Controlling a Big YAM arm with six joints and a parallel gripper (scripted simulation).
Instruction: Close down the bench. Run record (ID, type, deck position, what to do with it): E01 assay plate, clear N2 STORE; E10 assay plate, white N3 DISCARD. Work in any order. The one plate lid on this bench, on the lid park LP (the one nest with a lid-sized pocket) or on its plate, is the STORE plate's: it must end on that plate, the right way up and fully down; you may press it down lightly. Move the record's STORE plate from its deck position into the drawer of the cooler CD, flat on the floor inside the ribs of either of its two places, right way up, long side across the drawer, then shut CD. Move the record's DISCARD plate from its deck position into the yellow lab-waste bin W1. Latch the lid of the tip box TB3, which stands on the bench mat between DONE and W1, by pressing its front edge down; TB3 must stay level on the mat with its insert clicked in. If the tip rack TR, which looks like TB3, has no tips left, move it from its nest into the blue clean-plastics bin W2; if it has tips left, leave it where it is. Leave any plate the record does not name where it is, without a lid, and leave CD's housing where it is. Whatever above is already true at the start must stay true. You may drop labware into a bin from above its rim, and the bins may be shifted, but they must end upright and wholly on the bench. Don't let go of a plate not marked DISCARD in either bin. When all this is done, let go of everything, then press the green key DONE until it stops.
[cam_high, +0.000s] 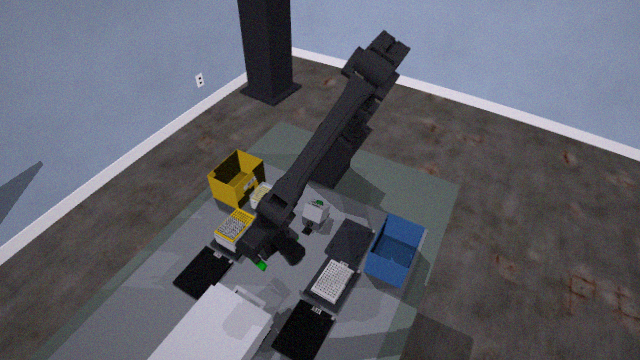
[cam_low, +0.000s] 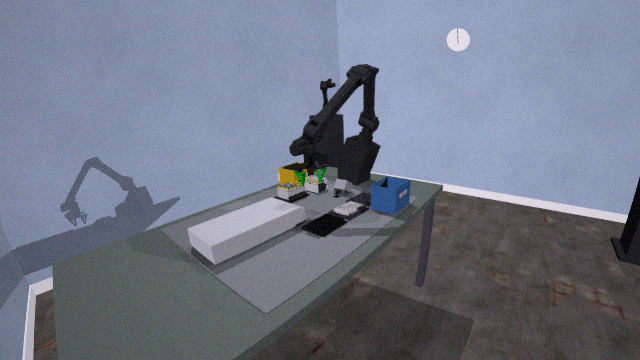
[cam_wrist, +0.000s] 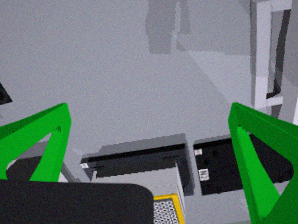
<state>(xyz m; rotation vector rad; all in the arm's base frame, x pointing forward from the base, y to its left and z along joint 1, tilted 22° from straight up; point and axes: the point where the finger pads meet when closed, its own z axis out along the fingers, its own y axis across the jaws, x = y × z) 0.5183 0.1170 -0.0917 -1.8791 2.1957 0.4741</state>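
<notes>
Right now the white assay plate is 90 mm behind my hand, 150 mm to the left of it and 120 mm below it. Also, from my hand: black plate (90 mm ahead, 160 mm to the left, 120 mm below); plate lid (220 mm ahead, 10 mm to the right, 110 mm below); clear plate (220 mm ahead, 20 mm to the right, 120 mm below).
</notes>
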